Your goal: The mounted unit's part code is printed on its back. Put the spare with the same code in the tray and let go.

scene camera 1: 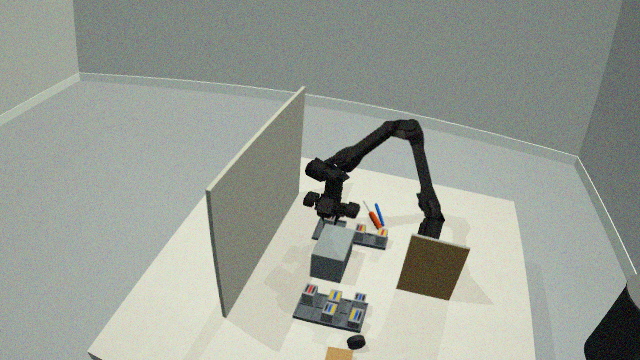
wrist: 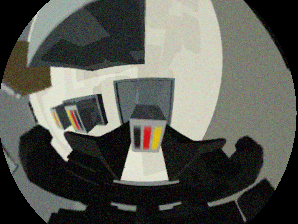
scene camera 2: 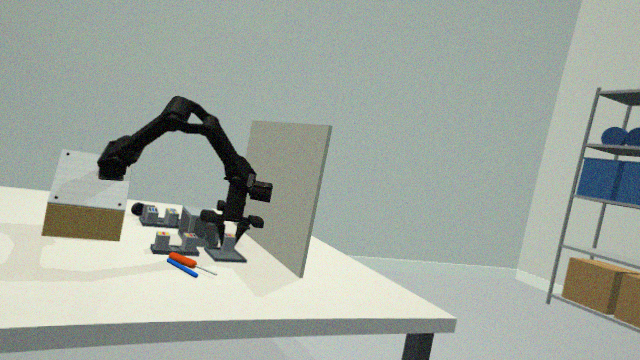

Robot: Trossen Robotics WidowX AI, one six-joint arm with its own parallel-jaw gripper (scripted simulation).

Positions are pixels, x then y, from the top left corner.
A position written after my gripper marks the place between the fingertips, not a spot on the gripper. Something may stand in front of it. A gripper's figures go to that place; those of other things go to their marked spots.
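Labels:
My gripper (scene camera 1: 329, 224), 1560 mm from the lens. Grey mounted unit (scene camera 1: 329, 258), 1320 mm from the lens. Tall grey partition (scene camera 1: 246, 203), 1200 mm from the lens; nearer to the lens than my gripper.

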